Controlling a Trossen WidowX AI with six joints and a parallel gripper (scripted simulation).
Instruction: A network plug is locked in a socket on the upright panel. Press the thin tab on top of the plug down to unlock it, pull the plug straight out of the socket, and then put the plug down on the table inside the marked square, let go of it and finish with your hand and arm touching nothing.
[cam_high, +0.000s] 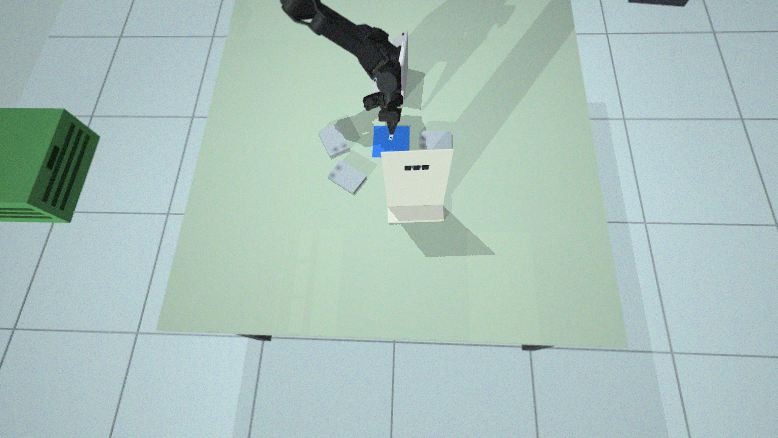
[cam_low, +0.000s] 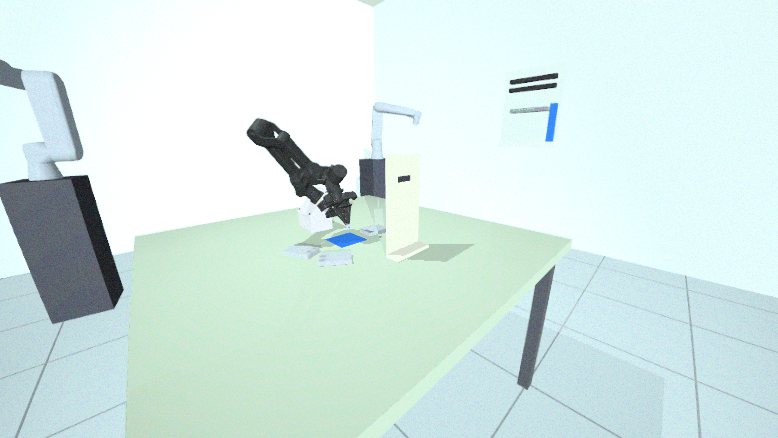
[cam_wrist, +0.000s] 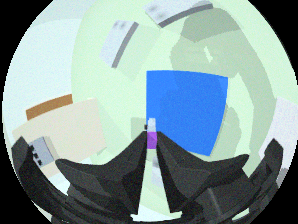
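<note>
Right now my gripper tip is 1 cm past the blue marked square, 1 cm to the left of it and 6 cm above it. Round my gripper tip: upright cream panel (22 cm ahead, 11 cm to the left, 9 cm above).
</note>
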